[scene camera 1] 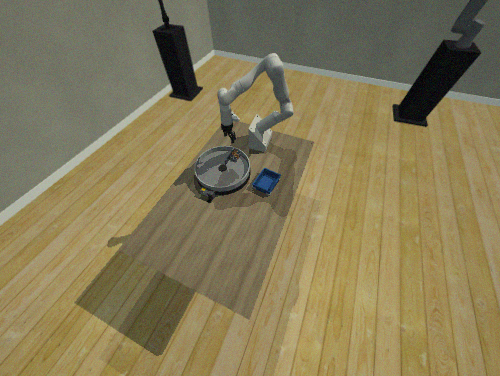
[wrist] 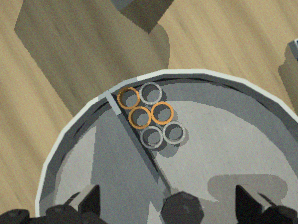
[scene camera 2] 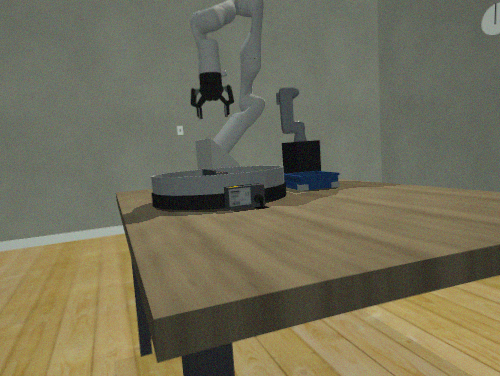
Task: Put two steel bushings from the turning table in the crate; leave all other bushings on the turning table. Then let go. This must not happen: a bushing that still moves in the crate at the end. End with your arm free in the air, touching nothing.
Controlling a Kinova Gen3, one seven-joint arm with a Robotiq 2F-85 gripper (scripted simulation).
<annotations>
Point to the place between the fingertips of my gripper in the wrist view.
At 167,200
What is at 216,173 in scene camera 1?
A grey turning table.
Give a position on a grey turning table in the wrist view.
231,139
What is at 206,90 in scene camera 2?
My gripper.
</annotations>
